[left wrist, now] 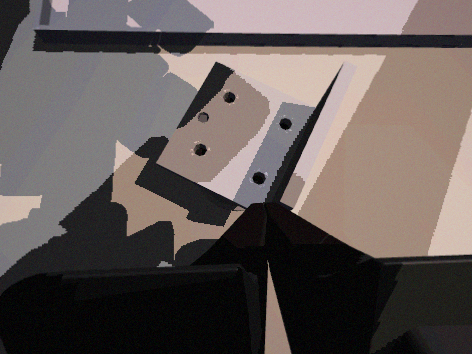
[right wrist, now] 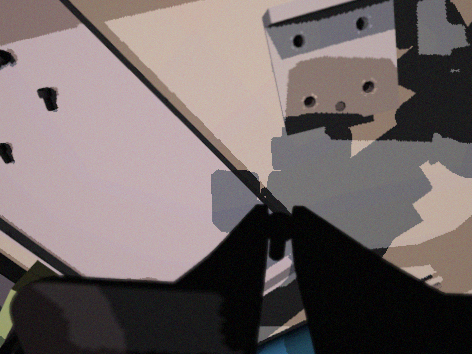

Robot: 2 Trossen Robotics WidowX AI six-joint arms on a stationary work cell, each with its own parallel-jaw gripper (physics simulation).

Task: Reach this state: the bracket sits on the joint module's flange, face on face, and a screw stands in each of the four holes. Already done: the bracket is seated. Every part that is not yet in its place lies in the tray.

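Places are measured from the left arm's base along level axes (x ahead, y left, z up), in centimetres.
Pixels of known places: left gripper, fingertip midpoint: [left wrist: 263, 215]; right gripper, fingertip midpoint: [right wrist: 278, 216].
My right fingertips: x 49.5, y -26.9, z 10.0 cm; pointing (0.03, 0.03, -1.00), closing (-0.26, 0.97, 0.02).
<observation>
For each thing: its top centre in the pictures, then the offset to it from my right fingertips. "*": a spot on its surface instead.
- black screw at its top centre: [right wrist: 279, 249] dx +0.7, dy +0.2, dz +0.9 cm
- tray at its top centre: [right wrist: 82, 185] dx +10.0, dy -13.6, dz -14.0 cm
- tray's dark rim at its top centre: [right wrist: 159, 103] [left wrist: 306, 31] dx +0.8, dy -8.0, dz -14.0 cm
- blue object at a spot on its surface: [right wrist: 291, 342] * dx +22.9, dy +11.2, dz -13.1 cm
The bracket [left wrist: 245, 112] [right wrist: 335, 70] shows its plate with four dark, open larger holes, a smaller hole and an upright wall along one side. It covers most of the joint module beneath. My left gripper [left wrist: 263, 215] is shut and empty, its tips at the bracket's near edge in the left wrist view. My right gripper [right wrist: 278, 216] is shut on a black screw [right wrist: 277, 235], held head up with its shank pointing down; in the right wrist view it is below the bracket, over the tray's edge. Loose screws [right wrist: 49, 98] [right wrist: 6, 152] [right wrist: 6, 58] lie in the tray [right wrist: 150, 86].
The tray's dark rim [left wrist: 300, 40] runs across the top of the left wrist view. A blue object [right wrist: 291, 342] shows at the bottom of the right wrist view, and a yellow-green one [right wrist: 6, 310] at the lower left. Arm shadows fall over the bracket and table.
</observation>
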